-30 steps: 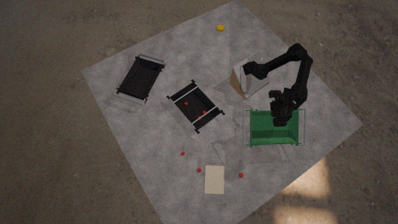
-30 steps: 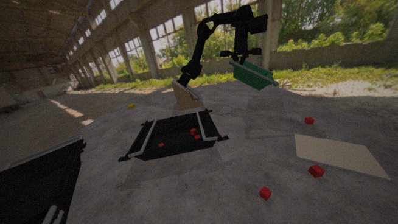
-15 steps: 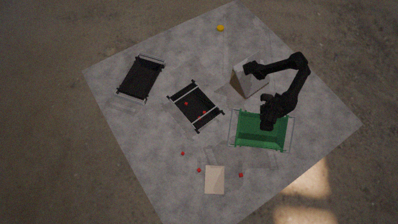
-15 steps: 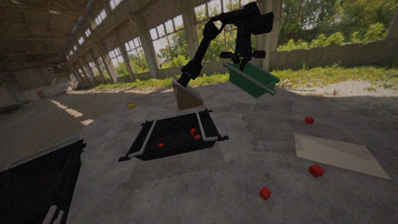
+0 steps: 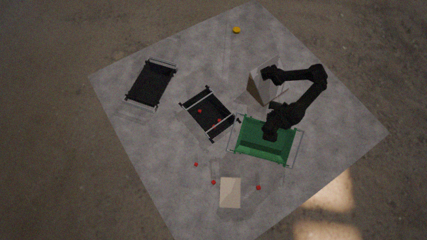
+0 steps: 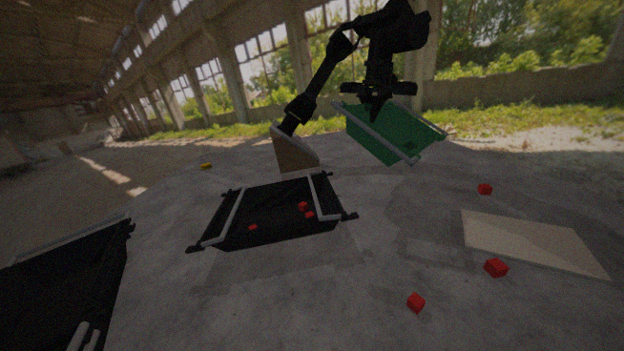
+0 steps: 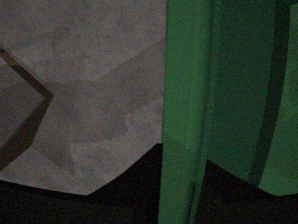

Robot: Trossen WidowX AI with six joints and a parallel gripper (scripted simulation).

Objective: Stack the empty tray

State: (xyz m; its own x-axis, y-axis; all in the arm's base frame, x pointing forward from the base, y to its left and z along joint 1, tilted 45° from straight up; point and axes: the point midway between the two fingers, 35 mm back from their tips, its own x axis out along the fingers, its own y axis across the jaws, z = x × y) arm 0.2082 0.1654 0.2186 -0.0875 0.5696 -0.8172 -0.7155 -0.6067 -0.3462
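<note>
Right now my gripper tip is 60 mm short of the green tray and 50 mm to the right of it. Also, from my gripper tip: yellow disc (340 mm behind, 720 mm to the right, 150 mm below); beige card (300 mm ahead, 140 mm to the left, 150 mm below).
</note>
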